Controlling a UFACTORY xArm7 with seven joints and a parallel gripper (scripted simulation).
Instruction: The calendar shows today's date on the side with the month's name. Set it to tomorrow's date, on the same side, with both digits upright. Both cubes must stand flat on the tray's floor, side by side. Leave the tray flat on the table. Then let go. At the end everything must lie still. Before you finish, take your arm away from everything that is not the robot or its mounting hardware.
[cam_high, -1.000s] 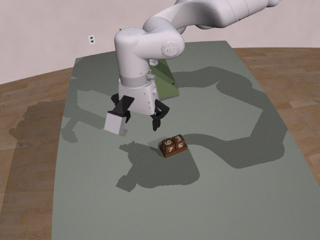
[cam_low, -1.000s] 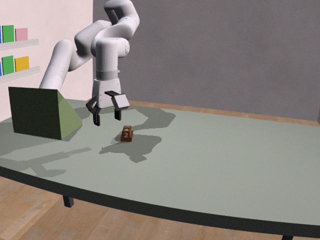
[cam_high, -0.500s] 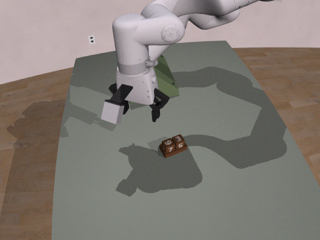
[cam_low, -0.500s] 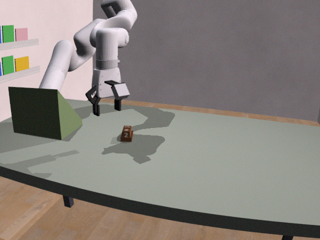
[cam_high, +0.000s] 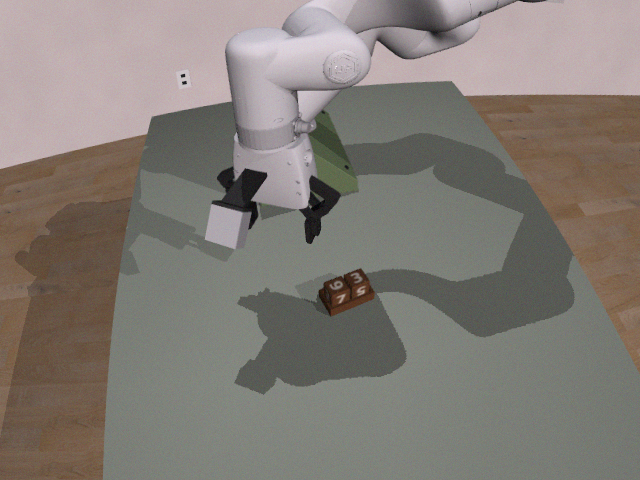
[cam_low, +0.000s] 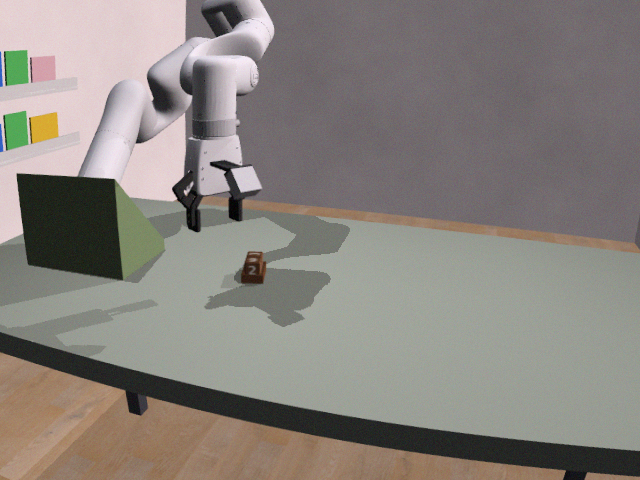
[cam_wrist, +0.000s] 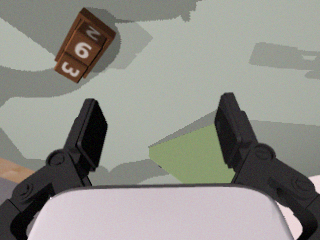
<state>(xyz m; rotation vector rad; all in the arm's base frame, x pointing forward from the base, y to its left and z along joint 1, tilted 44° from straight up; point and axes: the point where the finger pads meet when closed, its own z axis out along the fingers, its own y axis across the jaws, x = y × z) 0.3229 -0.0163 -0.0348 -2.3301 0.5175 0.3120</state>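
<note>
Right now the brown cube is 4 cm ahead of my hand, 7 cm to the left of it and 11 cm below it. Round my hand: tray 4 cm ahead, 8 cm to the left, 13 cm below.
</note>
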